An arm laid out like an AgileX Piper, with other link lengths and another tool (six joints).
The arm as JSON. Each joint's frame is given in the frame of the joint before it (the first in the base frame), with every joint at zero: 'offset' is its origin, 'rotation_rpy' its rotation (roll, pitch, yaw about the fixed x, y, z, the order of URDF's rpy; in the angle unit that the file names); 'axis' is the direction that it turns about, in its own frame. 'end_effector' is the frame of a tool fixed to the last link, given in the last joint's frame.
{
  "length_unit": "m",
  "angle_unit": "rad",
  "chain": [
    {
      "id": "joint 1",
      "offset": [
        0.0,
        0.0,
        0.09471
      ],
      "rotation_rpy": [
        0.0,
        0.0,
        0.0
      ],
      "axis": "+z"
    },
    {
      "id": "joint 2",
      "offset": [
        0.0,
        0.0,
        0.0
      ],
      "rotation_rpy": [
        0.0,
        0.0,
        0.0
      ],
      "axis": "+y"
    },
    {
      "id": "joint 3",
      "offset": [
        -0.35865,
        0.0,
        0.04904
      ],
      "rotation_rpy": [
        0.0,
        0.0,
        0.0
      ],
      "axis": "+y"
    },
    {
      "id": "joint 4",
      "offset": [
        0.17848,
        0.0,
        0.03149
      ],
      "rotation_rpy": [
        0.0,
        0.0,
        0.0
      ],
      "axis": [
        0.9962,
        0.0,
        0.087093
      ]
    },
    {
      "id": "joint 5",
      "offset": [
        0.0,
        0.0,
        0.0
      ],
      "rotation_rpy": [
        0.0,
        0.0,
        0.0
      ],
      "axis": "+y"
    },
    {
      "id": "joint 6",
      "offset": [
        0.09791,
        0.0,
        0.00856
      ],
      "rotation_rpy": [
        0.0,
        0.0,
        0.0
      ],
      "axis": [
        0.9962,
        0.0,
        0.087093
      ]
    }
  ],
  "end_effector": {
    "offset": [
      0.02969,
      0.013,
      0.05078
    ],
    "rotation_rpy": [
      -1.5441,
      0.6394,
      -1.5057
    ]
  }
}
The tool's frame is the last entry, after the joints.
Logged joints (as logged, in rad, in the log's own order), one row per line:
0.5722, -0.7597, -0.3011, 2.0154, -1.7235, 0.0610
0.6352, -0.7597, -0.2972, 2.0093, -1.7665, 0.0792
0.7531, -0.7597, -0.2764, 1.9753, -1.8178, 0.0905
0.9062, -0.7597, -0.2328, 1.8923, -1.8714, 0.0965
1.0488, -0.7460, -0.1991, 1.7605, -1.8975, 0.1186
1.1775, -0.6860, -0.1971, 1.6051, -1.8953, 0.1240
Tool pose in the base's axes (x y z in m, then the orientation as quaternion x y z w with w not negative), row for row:
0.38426, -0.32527, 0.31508, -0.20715, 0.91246, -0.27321, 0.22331
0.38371, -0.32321, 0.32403, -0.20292, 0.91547, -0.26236, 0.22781
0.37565, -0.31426, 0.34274, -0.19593, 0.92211, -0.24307, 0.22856
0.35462, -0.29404, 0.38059, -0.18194, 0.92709, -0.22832, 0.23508
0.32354, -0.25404, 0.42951, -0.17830, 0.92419, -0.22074, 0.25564
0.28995, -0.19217, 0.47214, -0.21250, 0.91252, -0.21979, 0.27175
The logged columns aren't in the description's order. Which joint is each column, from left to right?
Columns, left to right: joint 5, joint 1, joint 6, joint 2, joint 3, joint 4.
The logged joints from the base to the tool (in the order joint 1, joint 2, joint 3, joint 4, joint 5, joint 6), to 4 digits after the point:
-0.7597, 2.0154, -1.7235, 0.0610, 0.5722, -0.3011
-0.7597, 2.0093, -1.7665, 0.0792, 0.6352, -0.2972
-0.7597, 1.9753, -1.8178, 0.0905, 0.7531, -0.2764
-0.7597, 1.8923, -1.8714, 0.0965, 0.9062, -0.2328
-0.7460, 1.7605, -1.8975, 0.1186, 1.0488, -0.1991
-0.6860, 1.6051, -1.8953, 0.1240, 1.1775, -0.1971

